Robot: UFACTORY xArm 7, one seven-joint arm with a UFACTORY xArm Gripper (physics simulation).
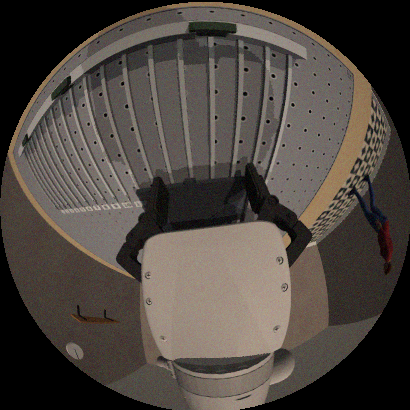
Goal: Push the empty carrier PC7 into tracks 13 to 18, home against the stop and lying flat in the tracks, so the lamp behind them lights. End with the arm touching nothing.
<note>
I see my gripper (203,177) and a carrier PC7 (192,203).
</note>
